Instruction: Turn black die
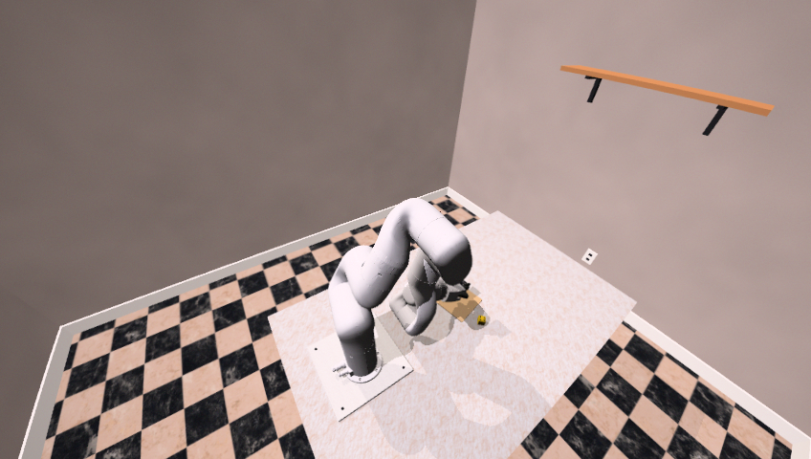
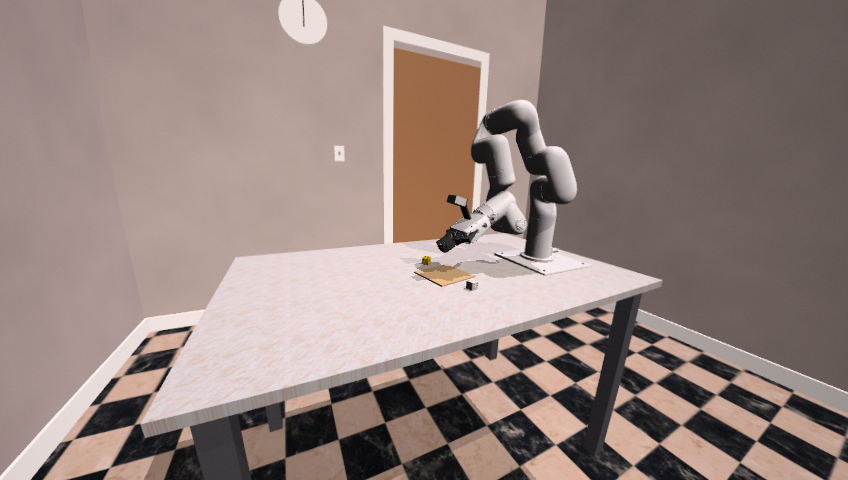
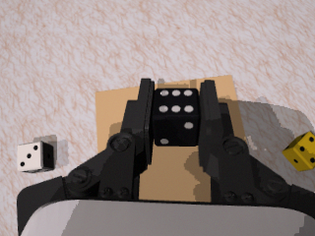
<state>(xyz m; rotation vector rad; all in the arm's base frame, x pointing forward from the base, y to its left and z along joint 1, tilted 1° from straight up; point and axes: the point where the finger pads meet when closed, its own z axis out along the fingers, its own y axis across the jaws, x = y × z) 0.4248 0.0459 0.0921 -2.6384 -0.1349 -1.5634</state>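
Right now my hand is 100 mm above the tan mat. Also, from my hand: white die: 30 mm behind, 120 mm to the left, 90 mm below; then black die: 10 mm ahead, 10 mm below; then yellow die: 10 mm ahead, 120 mm to the right, 90 mm below.
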